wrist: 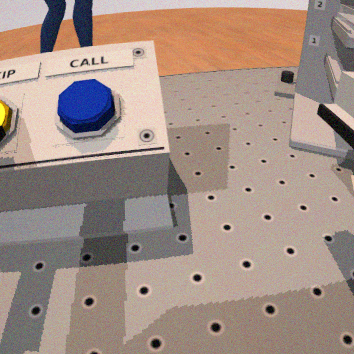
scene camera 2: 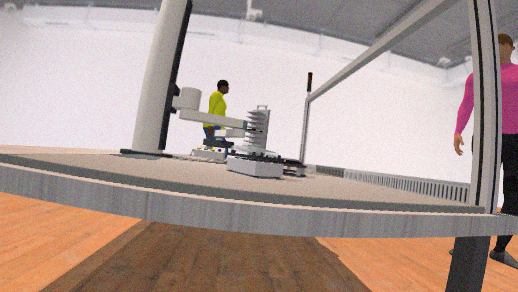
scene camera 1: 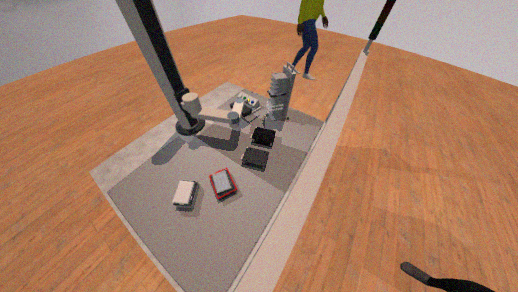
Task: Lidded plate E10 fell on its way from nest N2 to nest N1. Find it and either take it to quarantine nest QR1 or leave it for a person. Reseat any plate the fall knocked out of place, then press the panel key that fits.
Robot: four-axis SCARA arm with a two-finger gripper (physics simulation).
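Pixels of known places: gripper, fingertip midpoint: (wrist: 161,95) (scene camera 2: 223,149) (scene camera 1: 254,103); arm's base at its link origin: (scene camera 1: 190,124).
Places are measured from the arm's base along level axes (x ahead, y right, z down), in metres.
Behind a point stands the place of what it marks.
Observation:
My gripper (scene camera 1: 242,109) (scene camera 2: 218,143) {x 0.346, y -0.478, z -0.084 m} is open and empty, above the bench beside the key panel (scene camera 1: 248,99) {x 0.263, y -0.501, z -0.083 m} (scene camera 2: 209,154) {x 0.247, y -0.494, z -0.039 m} (wrist: 100,175) {x 0.314, y -0.482, z -0.047 m}. In the wrist view, the blue CALL key (wrist: 86,104) {x 0.314, y -0.489, z -0.080 m} stands raised; a yellow key (wrist: 4,118) {x 0.275, y -0.497, z -0.078 m} is cut off at the left edge. Two black nests or plates (scene camera 1: 263,136) {x 0.626, y -0.201, z -0.070 m} (scene camera 1: 255,158) {x 0.684, y -0.012, z -0.060 m} sit mid-bench. A clear or grey plate (scene camera 1: 222,182) {x 0.623, y 0.245, z -0.072 m} lies in a red-edged nest (scene camera 1: 231,193) {x 0.692, y 0.255, z -0.018 m}. A white-topped block (scene camera 1: 185,193) {x 0.503, y 0.417, z -0.085 m} stands beside it. Labels on these are too small to read, so I cannot tell which is E10.
A tall grey rack (scene camera 1: 289,92) {x 0.636, y -0.533, z -0.281 m} (scene camera 2: 265,125) {x 0.622, y -0.531, z -0.303 m} (wrist: 306,75) {x 0.526, y -0.605, z -0.041 m} with stacked shelves stands right of the panel. A person in yellow-green (scene camera 1: 310,35) (scene camera 2: 216,103) is behind the bench. A person in pink (scene camera 2: 509,95) stands at the right. A light tower (scene camera 1: 382,20) {x 0.991, y -0.687, z -0.768 m} (scene camera 2: 310,82) {x 0.988, y -0.688, z -0.760 m} tops a frame post.

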